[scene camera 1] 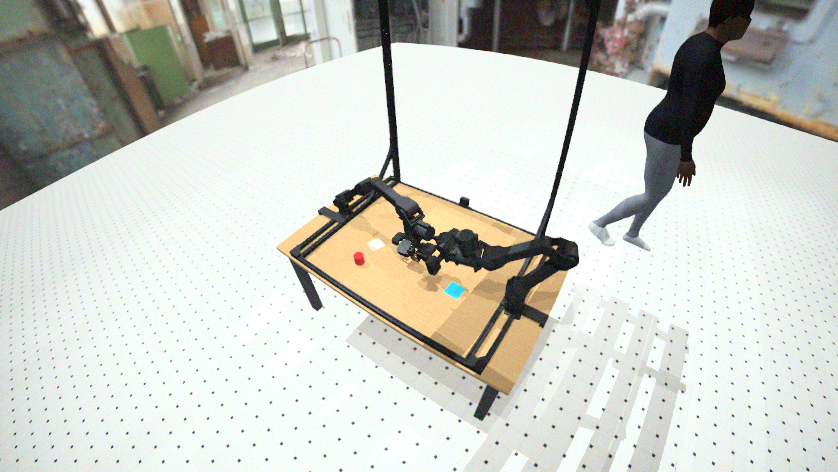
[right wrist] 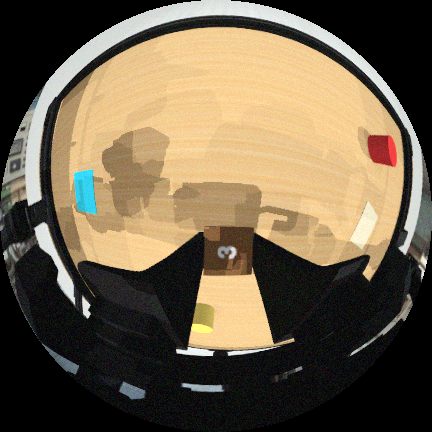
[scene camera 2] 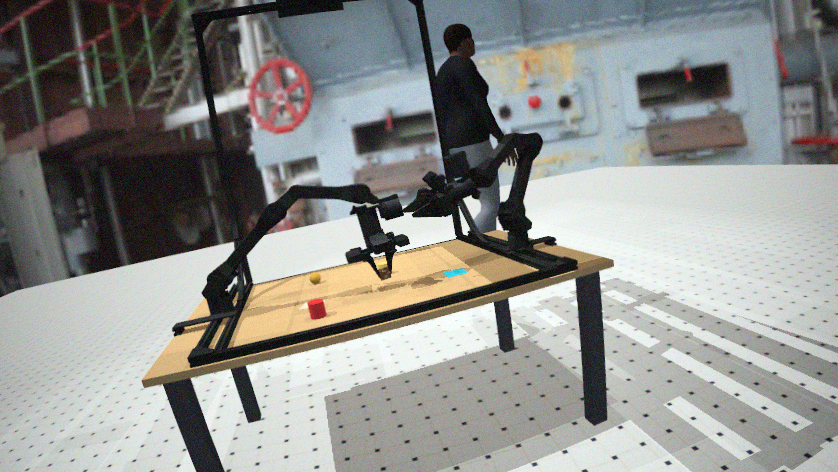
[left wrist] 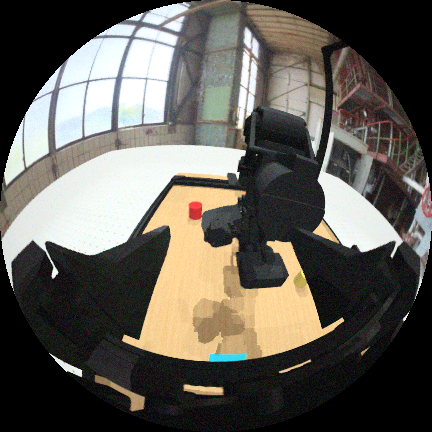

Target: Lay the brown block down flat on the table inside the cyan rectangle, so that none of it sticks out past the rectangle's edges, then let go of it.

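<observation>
The brown block, marked with a "3", is between the fingers of my right gripper, which is shut on it. It appears to be held above the table, to the left of the cyan rectangle in the scene camera 2 view. The cyan rectangle lies flat on the table, apart from the block. My left gripper is open and empty, raised above the table. The block is hard to make out in scene camera 1 behind the arms.
A red cylinder stands near a white patch. A yellow cylinder stands beyond the block, and a yellow ball lies farther left. The two arms are close together over the table's middle.
</observation>
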